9 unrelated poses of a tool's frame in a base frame.
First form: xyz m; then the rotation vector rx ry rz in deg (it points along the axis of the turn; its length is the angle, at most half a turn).
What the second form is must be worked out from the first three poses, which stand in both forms.
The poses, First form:
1: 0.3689 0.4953 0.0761 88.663 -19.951 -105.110
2: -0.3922 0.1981 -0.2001 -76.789 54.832 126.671
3: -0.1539 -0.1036 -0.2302 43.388 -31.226 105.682
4: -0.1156 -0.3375 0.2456 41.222 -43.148 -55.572
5: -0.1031 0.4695 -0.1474 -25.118 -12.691 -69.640
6: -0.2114 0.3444 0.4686 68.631 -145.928 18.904
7: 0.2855 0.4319 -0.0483 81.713 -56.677 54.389
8: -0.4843 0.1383 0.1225 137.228 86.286 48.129
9: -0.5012 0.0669 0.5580 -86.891 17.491 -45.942
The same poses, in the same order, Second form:
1: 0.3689 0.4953 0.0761; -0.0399 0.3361 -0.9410; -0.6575 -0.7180 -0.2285; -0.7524 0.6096 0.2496
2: -0.3922 0.1981 -0.2001; -0.4715 -0.6262 -0.6209; -0.0241 -0.6947 0.7189; -0.8816 0.3539 0.3124
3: -0.1539 -0.1036 -0.2302; -0.2780 -0.9273 0.2507; 0.6421 -0.3735 -0.6695; 0.7144 -0.0251 0.6993
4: -0.1156 -0.3375 0.2456; 0.3650 0.4459 -0.8172; -0.9023 0.3859 -0.1924; 0.2295 0.8076 0.5432
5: -0.1031 0.4695 -0.1474; 0.3400 0.9380 0.0671; -0.8540 0.2782 0.4396; 0.3937 -0.2068 0.8957
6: -0.2114 0.3444 0.4686; -0.6041 -0.7772 -0.1762; -0.7067 0.6246 -0.3324; 0.3684 -0.0763 -0.9265
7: 0.2855 0.4319 -0.0483; 0.3294 -0.9439 0.0239; -0.0628 -0.0472 -0.9969; 0.9421 0.3269 -0.0748
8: -0.4843 0.1383 0.1225; 0.3234 0.7669 0.5543; 0.8746 -0.4659 0.1343; 0.3613 0.4414 -0.8214
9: -0.5012 0.0669 0.5580; 0.7161 0.2749 0.6416; -0.6320 -0.1348 0.7632; 0.2963 -0.9520 0.0772
